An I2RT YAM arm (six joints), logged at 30 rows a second.
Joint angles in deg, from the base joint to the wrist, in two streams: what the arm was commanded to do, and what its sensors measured. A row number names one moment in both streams.
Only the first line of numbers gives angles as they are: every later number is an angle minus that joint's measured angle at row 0.
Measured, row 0:
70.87 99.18 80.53 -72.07 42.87 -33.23
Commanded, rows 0 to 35:
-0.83 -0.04 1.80 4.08 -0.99 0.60
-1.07 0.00 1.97 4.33 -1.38 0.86
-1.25 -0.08 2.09 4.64 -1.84 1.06
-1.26 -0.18 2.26 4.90 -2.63 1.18
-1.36 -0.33 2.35 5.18 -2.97 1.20
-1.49 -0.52 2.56 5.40 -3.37 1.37
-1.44 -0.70 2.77 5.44 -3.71 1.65
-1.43 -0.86 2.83 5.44 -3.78 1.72
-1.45 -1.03 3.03 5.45 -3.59 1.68
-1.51 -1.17 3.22 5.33 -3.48 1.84
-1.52 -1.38 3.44 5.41 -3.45 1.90
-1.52 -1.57 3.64 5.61 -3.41 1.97
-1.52 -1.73 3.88 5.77 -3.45 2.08
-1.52 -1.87 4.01 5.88 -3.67 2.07
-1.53 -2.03 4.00 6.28 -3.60 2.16
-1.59 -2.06 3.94 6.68 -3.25 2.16
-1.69 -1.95 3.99 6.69 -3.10 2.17
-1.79 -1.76 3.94 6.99 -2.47 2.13
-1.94 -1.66 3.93 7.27 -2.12 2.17
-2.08 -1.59 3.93 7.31 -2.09 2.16
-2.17 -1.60 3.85 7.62 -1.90 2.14
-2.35 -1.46 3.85 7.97 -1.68 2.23
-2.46 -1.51 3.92 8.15 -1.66 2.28
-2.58 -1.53 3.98 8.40 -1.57 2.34
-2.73 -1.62 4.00 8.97 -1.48 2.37
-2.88 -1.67 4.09 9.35 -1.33 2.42
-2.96 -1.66 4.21 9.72 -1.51 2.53
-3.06 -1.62 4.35 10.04 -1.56 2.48
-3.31 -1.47 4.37 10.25 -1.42 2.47
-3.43 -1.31 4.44 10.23 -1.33 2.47
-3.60 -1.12 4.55 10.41 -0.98 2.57
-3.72 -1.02 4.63 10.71 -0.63 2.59
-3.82 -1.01 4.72 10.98 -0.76 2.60
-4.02 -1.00 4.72 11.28 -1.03 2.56
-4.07 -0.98 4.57 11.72 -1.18 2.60
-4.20 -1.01 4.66 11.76 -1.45 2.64
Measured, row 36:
-3.71 -0.24 2.14 8.43 -2.69 0.87
